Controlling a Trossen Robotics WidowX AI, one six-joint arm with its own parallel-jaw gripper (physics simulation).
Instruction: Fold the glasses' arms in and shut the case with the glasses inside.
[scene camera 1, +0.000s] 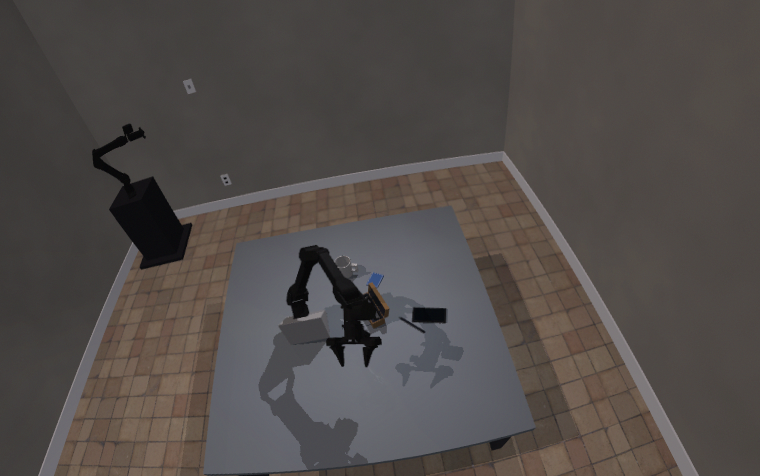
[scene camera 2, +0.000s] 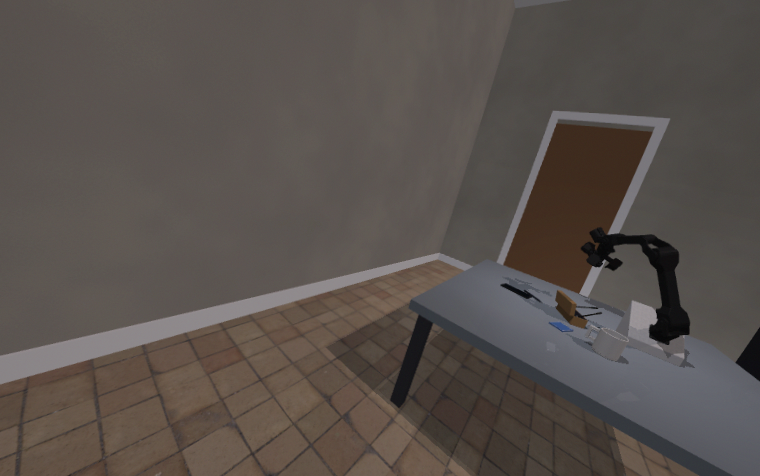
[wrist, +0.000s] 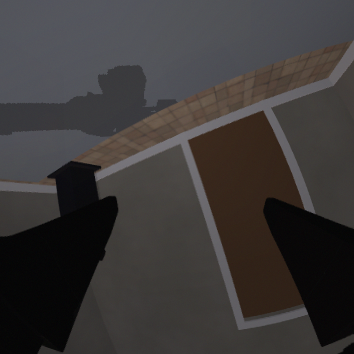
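Where they show: gripper, fingertip midpoint: (scene camera 1: 354, 366) (wrist: 191, 204); arm's base, link origin: (scene camera 1: 301, 316) (scene camera 2: 659, 334).
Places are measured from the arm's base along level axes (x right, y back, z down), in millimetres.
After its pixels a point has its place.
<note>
The small orange-brown case (scene camera 1: 379, 301) {x 17, y -352, z -11 mm} (scene camera 2: 565, 303) {x -40, y -351, z 14 mm} stands open on the table, its lid raised. The dark glasses (scene camera 2: 591, 315) {x -24, y -242, z 21 mm} are at the case, and their two thin arms stick out from it, unfolded, in the second scene view. In the first scene view the robot arm hides most of the glasses. My gripper (scene camera 1: 355, 365) {x 383, y -213, z -184 mm} (scene camera 2: 605, 262) {x 383, y -213, z -184 mm} (wrist: 191, 204) {x 383, y -213, z -184 mm} is open and empty. It hangs high above the table, off to the side of the case, with its fingers pointing away from it. The case and glasses do not show in the wrist view.
A white mug (scene camera 1: 342, 266) {x -300, y -214, z 69 mm} (scene camera 2: 609, 344) {x -305, y -235, z 31 mm} and a blue pad (scene camera 1: 375, 279) {x -180, y -360, z 79 mm} (scene camera 2: 560, 326) {x -189, y -361, z 79 mm} are near the case. A black slab (scene camera 1: 429, 315) {x 93, y -553, z 76 mm} and a dark pen (scene camera 1: 412, 324) {x 117, y -469, z 76 mm} lie on its other side. A white angled block (scene camera 1: 305, 329) {x 86, y -19, z -19 mm} stands by the arm's base.
</note>
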